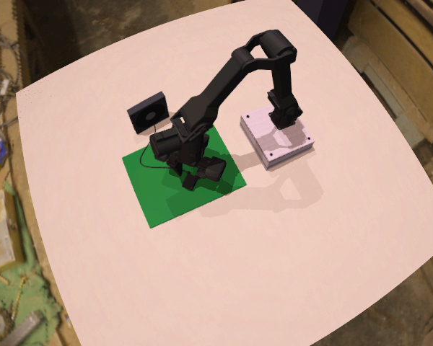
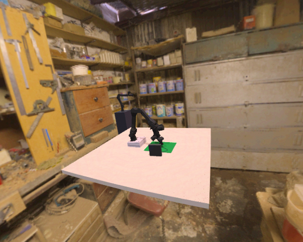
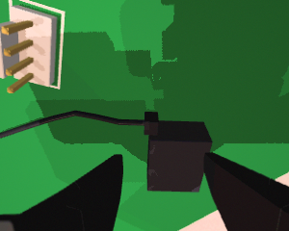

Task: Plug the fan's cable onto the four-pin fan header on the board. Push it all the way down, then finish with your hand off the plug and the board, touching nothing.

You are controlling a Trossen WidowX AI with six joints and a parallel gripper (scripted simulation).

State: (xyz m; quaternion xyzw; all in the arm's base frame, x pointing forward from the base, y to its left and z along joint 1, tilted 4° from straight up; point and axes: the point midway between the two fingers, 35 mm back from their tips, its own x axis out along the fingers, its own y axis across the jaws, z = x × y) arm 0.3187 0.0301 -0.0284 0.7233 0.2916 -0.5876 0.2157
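The dark plug is 10 mm to the left of my gripper tip and 10 mm below it. From my gripper tip the other things lie so: green board 40 mm to the right, 40 mm below, 10 mm ahead; black fan 220 mm to the right, 40 mm above, 30 mm ahead; white four-pin header 80 mm to the right, 20 mm below.
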